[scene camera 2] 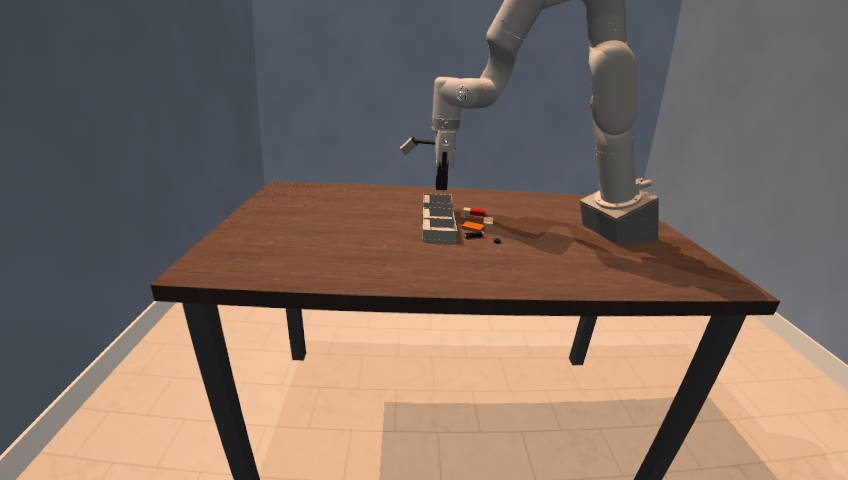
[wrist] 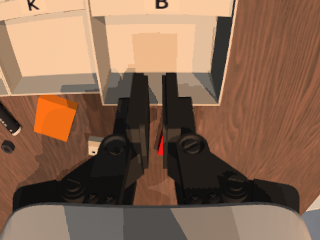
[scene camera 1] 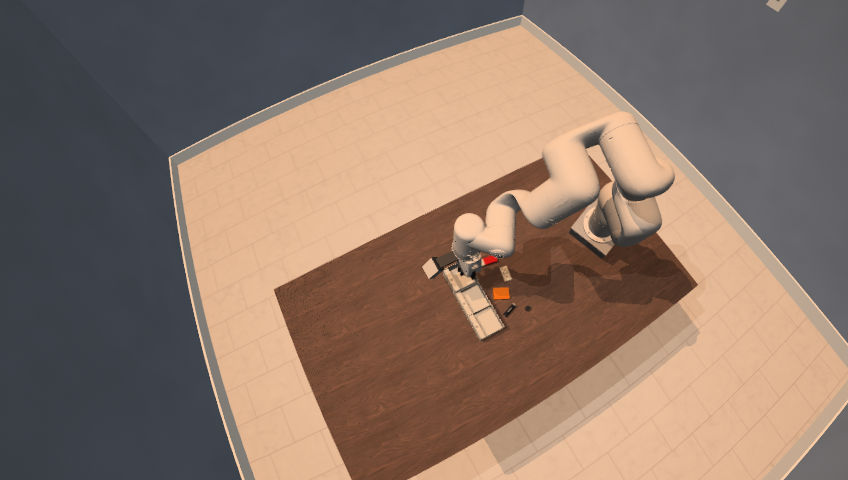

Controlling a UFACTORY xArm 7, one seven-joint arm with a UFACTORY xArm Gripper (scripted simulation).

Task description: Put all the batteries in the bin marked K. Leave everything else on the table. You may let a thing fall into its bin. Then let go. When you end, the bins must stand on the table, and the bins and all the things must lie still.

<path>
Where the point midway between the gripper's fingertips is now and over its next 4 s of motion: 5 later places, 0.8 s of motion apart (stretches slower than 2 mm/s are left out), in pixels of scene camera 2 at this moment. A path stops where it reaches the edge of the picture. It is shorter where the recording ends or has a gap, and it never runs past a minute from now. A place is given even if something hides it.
My gripper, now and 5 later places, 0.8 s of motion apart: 441,189; 439,205; 439,204; 440,189; 438,198; 437,214
</path>
